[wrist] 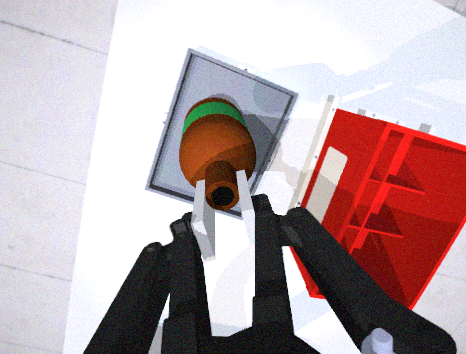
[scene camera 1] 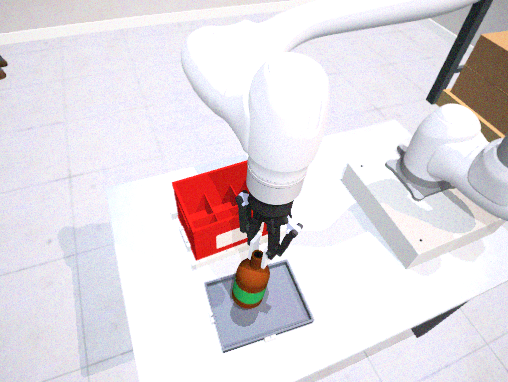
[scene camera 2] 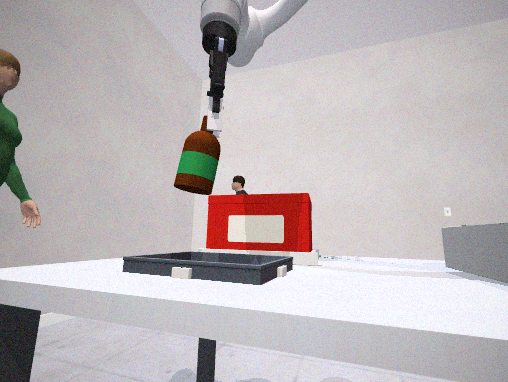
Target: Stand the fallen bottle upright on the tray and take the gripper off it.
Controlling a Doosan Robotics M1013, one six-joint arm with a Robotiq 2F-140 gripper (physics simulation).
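Places are measured from the arm's base along level axes (x up, y left, z back), in metres.
Pixels of known places: gripper, between the fingertips: [wrist: 225, 191] [scene camera 1: 259, 258] [scene camera 2: 213, 133]; arm's base, origin of its link: [scene camera 1: 420, 175].
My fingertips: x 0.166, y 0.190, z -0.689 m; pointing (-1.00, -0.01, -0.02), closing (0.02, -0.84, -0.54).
Note:
For each thing: its top centre in the pictures, then the offset to it from my fingertips.
- brown bottle with a green band, centre of its top: [wrist: 219, 182] [scene camera 1: 254, 258] [scene camera 2: 203, 117] dy +0.012, dx +0.034, dz -0.019 m
- grey tray, centre of its top: [wrist: 218, 143] [scene camera 2: 215, 256] [scene camera 1: 258, 300] dy -0.004, dx -0.247, dz +0.016 m
- red crate with dividers, centre of its top: [wrist: 402, 232] [scene camera 1: 228, 191] [scene camera 2: 263, 199] dy -0.279, dx -0.097, dz +0.026 m
A brown bottle with a green band [scene camera 1: 250, 284] [scene camera 2: 198, 162] [wrist: 217, 142] hangs neck up in the air above the tray, tilted somewhat, its base swung to the left in the scene camera 2 view. My gripper [scene camera 1: 258, 256] [scene camera 2: 213, 124] [wrist: 225, 191] is shut on the bottle's neck and points down. The grey tray [scene camera 1: 267, 328] [scene camera 2: 192, 270] [wrist: 168, 123] lies flat on the table. In the scene camera 2 view a wide gap shows between the bottle's base and the tray. The bottle hides part of the tray floor in the wrist view.
A red crate with dividers [scene camera 1: 220, 239] [scene camera 2: 260, 201] [wrist: 320, 255] stands on the table beside the tray, behind it in the scene camera 2 view. The arm's base block [scene camera 1: 385, 215] [scene camera 2: 475, 252] is at the right. A person in green [scene camera 2: 10, 145] stands at the left.

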